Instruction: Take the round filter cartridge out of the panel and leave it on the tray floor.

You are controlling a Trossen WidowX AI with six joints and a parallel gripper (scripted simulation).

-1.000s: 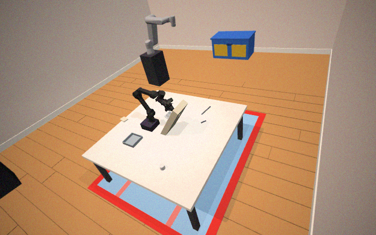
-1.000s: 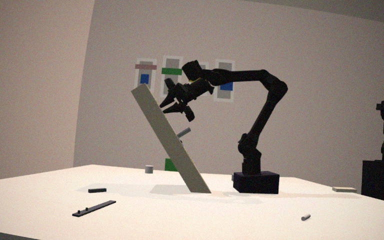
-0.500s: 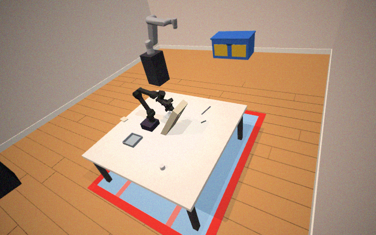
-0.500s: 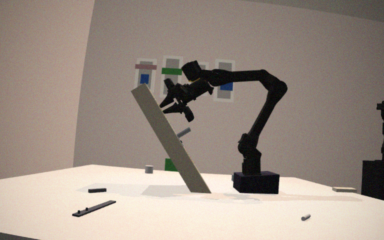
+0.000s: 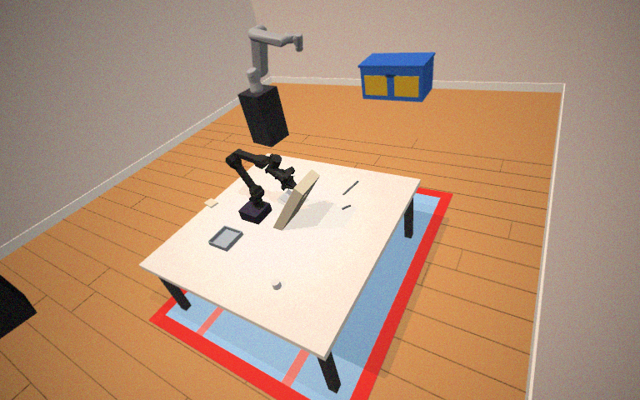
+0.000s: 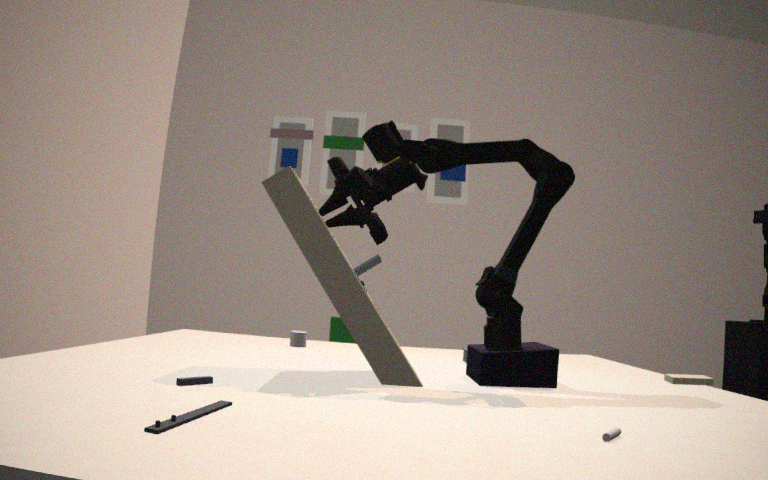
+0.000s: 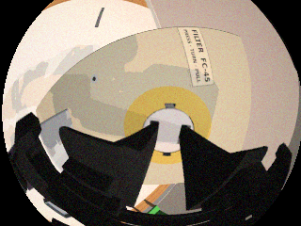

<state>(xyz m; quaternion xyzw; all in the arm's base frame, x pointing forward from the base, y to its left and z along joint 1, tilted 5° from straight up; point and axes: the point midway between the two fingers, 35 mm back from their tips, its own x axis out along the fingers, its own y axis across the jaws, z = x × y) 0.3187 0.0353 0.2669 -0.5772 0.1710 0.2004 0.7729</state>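
Right now my gripper tip is 1 cm short of the round filter cartridge and 1 cm above it. Round my gripper tip: grey tray: 39 cm behind, 33 cm to the right, 28 cm below; dark block: 28 cm below, 25 cm to the left, 11 cm ahead; white pin: 45 cm behind, 37 cm to the left, 28 cm below.
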